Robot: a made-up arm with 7 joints. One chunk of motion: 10 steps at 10 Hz.
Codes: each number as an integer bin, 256 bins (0 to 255) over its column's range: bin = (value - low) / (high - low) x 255, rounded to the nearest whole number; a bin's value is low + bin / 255 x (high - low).
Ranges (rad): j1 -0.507..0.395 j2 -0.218..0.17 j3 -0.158..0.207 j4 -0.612..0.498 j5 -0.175..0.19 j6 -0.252..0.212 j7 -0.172..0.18
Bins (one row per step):
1: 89 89 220 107 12 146 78
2: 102 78 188 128 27 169 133
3: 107 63 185 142 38 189 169
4: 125 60 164 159 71 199 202
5: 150 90 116 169 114 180 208
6: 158 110 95 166 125 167 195
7: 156 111 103 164 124 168 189
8: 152 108 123 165 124 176 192
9: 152 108 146 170 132 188 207
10: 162 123 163 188 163 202 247
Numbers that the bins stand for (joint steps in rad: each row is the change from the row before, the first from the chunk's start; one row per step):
1: -0.19218 -0.08258 0.15690 -0.14624 -0.15782 0.01366 -0.06433
2: -0.14620 -0.09932 0.11110 -0.05482 -0.13635 0.05551 0.01159
3: -0.12851 -0.12214 0.10680 0.00612 -0.12061 0.09191 0.06129
4: -0.06484 -0.12671 0.07675 0.08012 -0.07337 0.11010 0.10684
5: 0.02359 -0.08106 0.00804 0.12365 -0.01182 0.07553 0.11512
6: 0.05189 -0.05063 -0.02202 0.11059 0.00392 0.05187 0.09718
7: 0.04481 -0.04911 -0.01057 0.10188 0.00249 0.05369 0.08889
8: 0.03066 -0.05367 0.01806 0.10624 0.00249 0.06825 0.09304
9: 0.03066 -0.05367 0.05098 0.12800 0.01394 0.09009 0.11374
10: 0.06604 -0.03085 0.07531 0.20635 0.05831 0.11556 0.16896

